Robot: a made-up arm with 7 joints.
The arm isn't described. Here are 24 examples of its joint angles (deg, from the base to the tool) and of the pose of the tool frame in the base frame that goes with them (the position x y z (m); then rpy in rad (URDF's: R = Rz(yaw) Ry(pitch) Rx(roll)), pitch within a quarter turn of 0, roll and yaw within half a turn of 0).
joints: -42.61 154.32 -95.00 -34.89 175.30 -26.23 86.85
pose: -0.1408 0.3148 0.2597 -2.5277 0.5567 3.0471
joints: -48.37 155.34 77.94 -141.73 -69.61 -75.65 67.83
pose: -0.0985 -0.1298 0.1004 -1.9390 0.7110 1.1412
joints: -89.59 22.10 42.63 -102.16 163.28 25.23 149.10
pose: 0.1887 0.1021 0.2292 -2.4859 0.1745 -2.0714
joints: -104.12 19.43 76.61 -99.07 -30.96 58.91 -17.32
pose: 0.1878 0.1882 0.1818 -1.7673 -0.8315 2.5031
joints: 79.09 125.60 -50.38 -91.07 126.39 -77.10 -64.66
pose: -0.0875 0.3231 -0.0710 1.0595 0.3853 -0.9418
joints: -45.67 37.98 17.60 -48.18 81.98 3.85 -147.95
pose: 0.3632 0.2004 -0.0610 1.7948 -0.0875 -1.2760
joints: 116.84 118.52 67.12 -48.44 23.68 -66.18 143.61
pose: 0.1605 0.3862 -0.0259 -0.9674 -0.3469 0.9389
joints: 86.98 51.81 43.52 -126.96 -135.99 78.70 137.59
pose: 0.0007 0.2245 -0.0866 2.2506 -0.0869 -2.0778
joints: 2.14 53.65 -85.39 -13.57 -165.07 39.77 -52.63
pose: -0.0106 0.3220 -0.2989 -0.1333 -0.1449 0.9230
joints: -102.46 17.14 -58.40 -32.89 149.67 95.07 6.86
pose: 0.3863 -0.1688 0.0992 -1.0851 -0.1100 -0.7310
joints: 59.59 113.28 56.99 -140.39 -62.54 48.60 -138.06
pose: 0.1891 0.0503 0.0110 -2.1261 -0.4710 1.1938
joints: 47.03 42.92 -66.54 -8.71 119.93 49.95 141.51
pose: -0.2949 0.2353 -0.2247 -0.7869 -1.0181 -1.9326
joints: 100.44 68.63 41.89 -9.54 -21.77 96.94 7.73
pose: -0.2723 0.3148 0.1403 2.7611 -0.4279 2.1355
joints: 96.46 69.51 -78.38 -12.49 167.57 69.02 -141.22
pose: -0.3170 0.2758 0.1287 -1.4122 0.9789 -0.8807
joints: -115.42 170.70 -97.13 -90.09 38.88 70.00 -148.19
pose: -0.0684 0.3338 0.0509 -0.3247 0.9707 -1.7336
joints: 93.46 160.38 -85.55 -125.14 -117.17 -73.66 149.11
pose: -0.0583 0.2293 0.0689 -2.8708 0.0663 -2.8074
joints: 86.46 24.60 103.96 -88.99 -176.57 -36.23 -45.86
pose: -0.2283 0.2265 0.1306 -2.0044 -0.3144 -2.3584
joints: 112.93 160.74 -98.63 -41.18 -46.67 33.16 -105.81
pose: 0.2069 0.3670 0.0665 1.3654 0.1054 -0.3315
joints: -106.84 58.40 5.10 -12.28 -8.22 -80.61 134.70
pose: 0.3125 0.2097 0.2269 2.8694 -0.4402 1.5084
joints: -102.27 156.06 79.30 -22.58 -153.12 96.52 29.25
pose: -0.3621 0.2454 0.0226 0.8305 -0.3216 -3.1187
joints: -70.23 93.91 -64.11 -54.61 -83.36 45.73 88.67
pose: 0.2775 0.2890 0.0927 2.5320 0.0809 -1.2133
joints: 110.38 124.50 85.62 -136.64 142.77 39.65 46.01
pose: 0.1891 0.0481 -0.0743 -0.6899 0.6189 0.3071
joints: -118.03 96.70 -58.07 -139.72 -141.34 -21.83 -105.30
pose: 0.1031 -0.0352 0.1657 2.0540 -0.9801 -3.0238
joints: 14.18 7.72 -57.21 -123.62 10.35 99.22 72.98
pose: 0.1003 -0.1620 -0.1637 -0.2672 0.2197 0.2948
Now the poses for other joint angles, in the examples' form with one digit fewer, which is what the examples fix.
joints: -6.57 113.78 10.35 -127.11 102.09 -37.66 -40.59
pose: 0.207 0.069 0.099 2.231 -0.411 -2.783
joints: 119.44 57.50 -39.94 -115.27 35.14 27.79 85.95
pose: -0.269 -0.012 -0.064 1.041 0.355 2.037
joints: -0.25 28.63 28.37 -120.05 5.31 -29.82 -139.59
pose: 0.203 0.156 -0.058 -3.034 0.455 -0.143
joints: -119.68 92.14 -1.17 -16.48 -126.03 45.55 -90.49
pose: 0.087 0.348 0.254 2.537 0.808 1.668
